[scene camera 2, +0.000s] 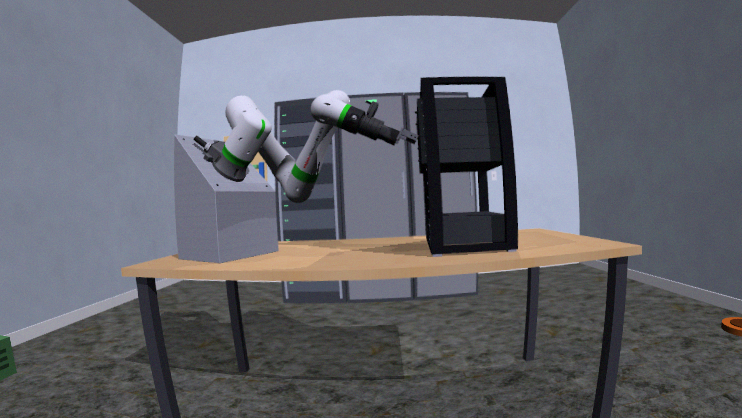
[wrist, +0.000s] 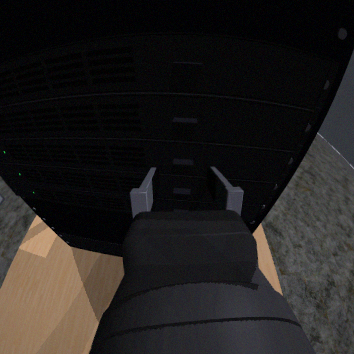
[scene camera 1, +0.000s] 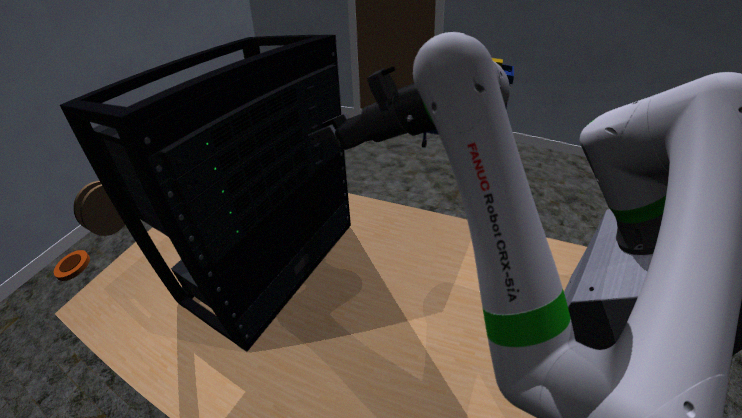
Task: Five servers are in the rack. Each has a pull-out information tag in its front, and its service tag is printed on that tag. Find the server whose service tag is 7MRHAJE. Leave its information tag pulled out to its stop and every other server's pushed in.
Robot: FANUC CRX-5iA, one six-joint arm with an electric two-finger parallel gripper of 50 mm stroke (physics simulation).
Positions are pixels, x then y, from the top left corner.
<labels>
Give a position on a black rack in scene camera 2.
460,134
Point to a black rack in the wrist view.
97,102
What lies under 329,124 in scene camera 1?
My gripper.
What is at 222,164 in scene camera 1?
A black rack.
</labels>
